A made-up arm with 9 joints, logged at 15 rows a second.
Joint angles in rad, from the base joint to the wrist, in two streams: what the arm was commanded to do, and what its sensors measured. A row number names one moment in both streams.
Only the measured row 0 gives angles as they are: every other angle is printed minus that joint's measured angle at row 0.
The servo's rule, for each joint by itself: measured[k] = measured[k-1] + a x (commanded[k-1-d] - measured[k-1]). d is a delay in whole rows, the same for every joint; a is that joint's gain. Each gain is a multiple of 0.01, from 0.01 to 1. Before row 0 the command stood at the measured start. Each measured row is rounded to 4 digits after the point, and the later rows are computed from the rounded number. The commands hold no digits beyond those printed.
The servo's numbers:
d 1
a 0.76 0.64 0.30 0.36 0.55 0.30 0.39 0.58 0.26
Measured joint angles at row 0:
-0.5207, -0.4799, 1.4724, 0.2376, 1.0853, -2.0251, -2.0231, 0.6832, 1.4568
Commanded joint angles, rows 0 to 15:
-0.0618, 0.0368, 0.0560, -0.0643, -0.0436, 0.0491, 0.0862, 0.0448, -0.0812
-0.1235, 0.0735, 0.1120, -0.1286, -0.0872, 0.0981, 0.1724, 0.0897, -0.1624
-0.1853, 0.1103, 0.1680, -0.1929, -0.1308, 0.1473, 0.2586, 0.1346, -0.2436
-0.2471, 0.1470, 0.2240, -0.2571, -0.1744, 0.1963, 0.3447, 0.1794, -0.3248
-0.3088, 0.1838, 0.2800, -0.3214, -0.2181, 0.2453, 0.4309, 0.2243, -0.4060
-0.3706, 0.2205, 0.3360, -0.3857, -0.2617, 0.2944, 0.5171, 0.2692, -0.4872
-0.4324, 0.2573, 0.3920, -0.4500, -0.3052, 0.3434, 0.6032, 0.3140, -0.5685
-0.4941, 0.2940, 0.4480, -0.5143, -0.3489, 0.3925, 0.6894, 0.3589, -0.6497
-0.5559, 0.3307, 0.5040, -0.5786, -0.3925, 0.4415, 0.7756, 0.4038, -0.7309
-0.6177, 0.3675, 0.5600, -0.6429, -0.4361, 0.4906, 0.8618, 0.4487, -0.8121
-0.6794, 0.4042, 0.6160, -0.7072, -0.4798, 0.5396, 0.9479, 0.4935, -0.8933
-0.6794, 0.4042, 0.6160, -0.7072, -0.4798, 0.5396, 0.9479, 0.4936, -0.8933
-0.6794, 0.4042, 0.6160, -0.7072, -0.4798, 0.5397, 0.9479, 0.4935, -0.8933
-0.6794, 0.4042, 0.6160, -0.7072, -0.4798, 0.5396, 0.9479, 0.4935, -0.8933
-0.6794, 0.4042, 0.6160, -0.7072, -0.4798, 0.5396, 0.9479, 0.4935, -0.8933
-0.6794, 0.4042, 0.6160, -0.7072, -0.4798, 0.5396, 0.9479, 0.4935, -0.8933
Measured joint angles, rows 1 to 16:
0.0000, 0.0000, 0.0000, 0.0000, 0.0000, 0.0000, 0.0000, 0.0000, 0.0000
-0.0470, 0.0236, 0.0168, -0.0231, -0.0240, 0.0147, 0.0336, 0.0260, -0.0211
-0.1051, 0.0555, 0.0454, -0.0611, -0.0588, 0.0397, 0.0877, 0.0629, -0.0578
-0.1661, 0.0906, 0.0822, -0.1085, -0.0984, 0.0720, 0.1544, 0.1045, -0.1061
-0.2277, 0.1267, 0.1247, -0.1620, -0.1402, 0.1093, 0.2286, 0.1479, -0.1630
-0.2893, 0.1632, 0.1713, -0.2194, -0.1830, 0.1501, 0.3075, 0.1922, -0.2262
-0.3511, 0.1999, 0.2207, -0.2793, -0.2263, 0.1934, 0.3892, 0.2369, -0.2941
-0.4129, 0.2366, 0.2721, -0.3408, -0.2697, 0.2384, 0.4727, 0.2816, -0.3654
-0.4746, 0.2733, 0.3249, -0.4033, -0.3133, 0.2846, 0.5572, 0.3264, -0.4393
-0.5364, 0.3100, 0.3786, -0.4664, -0.3569, 0.3317, 0.6424, 0.3713, -0.5151
-0.5982, 0.3468, 0.4330, -0.5299, -0.4005, 0.3794, 0.7280, 0.4162, -0.5923
-0.6599, 0.3835, 0.4879, -0.5937, -0.4441, 0.4275, 0.8138, 0.4610, -0.6706
-0.6747, 0.3967, 0.5263, -0.6346, -0.4637, 0.4611, 0.8661, 0.4799, -0.7285
-0.6783, 0.4015, 0.5532, -0.6607, -0.4726, 0.4847, 0.8980, 0.4878, -0.7713
-0.6791, 0.4032, 0.5720, -0.6774, -0.4766, 0.5012, 0.9175, 0.4911, -0.8030
-0.6793, 0.4038, 0.5852, -0.6881, -0.4784, 0.5127, 0.9294, 0.4925, -0.8265

